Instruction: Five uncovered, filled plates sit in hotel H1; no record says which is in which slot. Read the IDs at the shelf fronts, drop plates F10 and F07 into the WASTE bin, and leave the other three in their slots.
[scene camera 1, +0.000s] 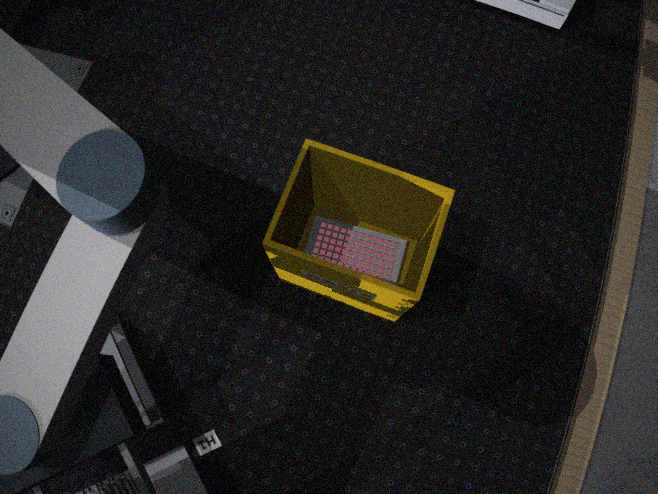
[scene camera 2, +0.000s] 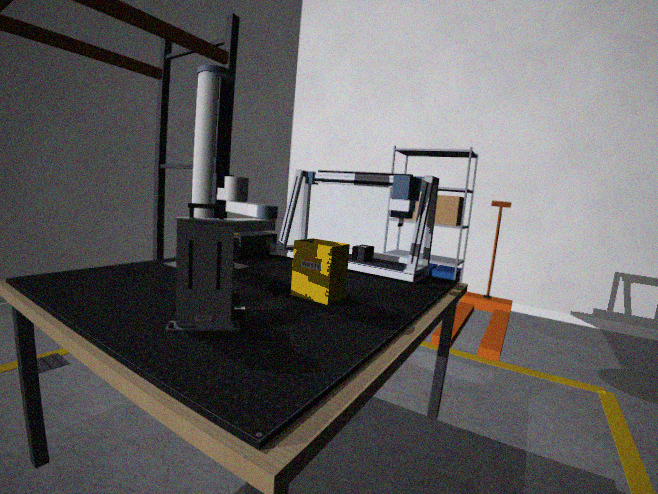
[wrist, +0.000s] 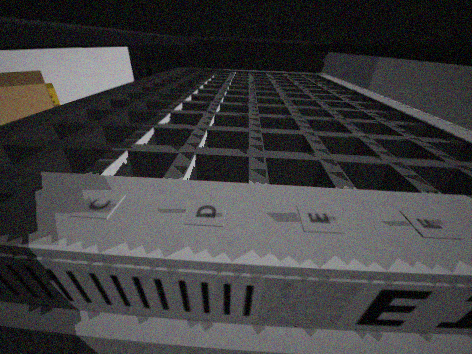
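Places are measured from the arm's base along level axes (x ahead, y left, z up), in centimetres.
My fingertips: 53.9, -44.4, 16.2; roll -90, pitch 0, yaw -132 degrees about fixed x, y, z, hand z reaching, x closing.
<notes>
For each thing: its middle in the pictures, then the offset to it from my fingertips, as dx, dy, dz.
- Hotel H1, middle of its body: (wrist: 249, 118) (scene camera 2: 205, 262) +1.1, -1.2, +1.1
- yellow WASTE bin, middle of its body: (scene camera 1: 355, 241) (scene camera 2: 320, 269) +10.7, +41.8, -5.0
- plate with pink wells, middle of its body: (scene camera 1: 353, 258) +10.8, +41.8, -13.7
Hotel H1 (scene camera 2: 204, 265) is the dark grey tower on the table. Its H1 label (scene camera 1: 207, 442) lies at the lower left in scene camera 1. In the wrist view a plate whose ID begins E1 (wrist: 300, 300) sits very close to the camera, its row letters C to F and wells above its front. My gripper is low at the hotel front, shut on plate F07 under that plate; fingertips and F07 are hidden by it. The yellow WASTE bin (scene camera 1: 350, 191) (scene camera 2: 318, 284) holds a plate with pink wells (scene camera 1: 366, 249) lying flat; its ID does not show.
The white arm link (scene camera 1: 69, 303) reaches down the left side in scene camera 1. Part of a grey stand (scene camera 1: 132, 377) shows beside the hotel. A white gantry machine (scene camera 2: 345, 176) stands behind the bin. The wooden table edge (scene camera 1: 611, 297) runs along the right.
</notes>
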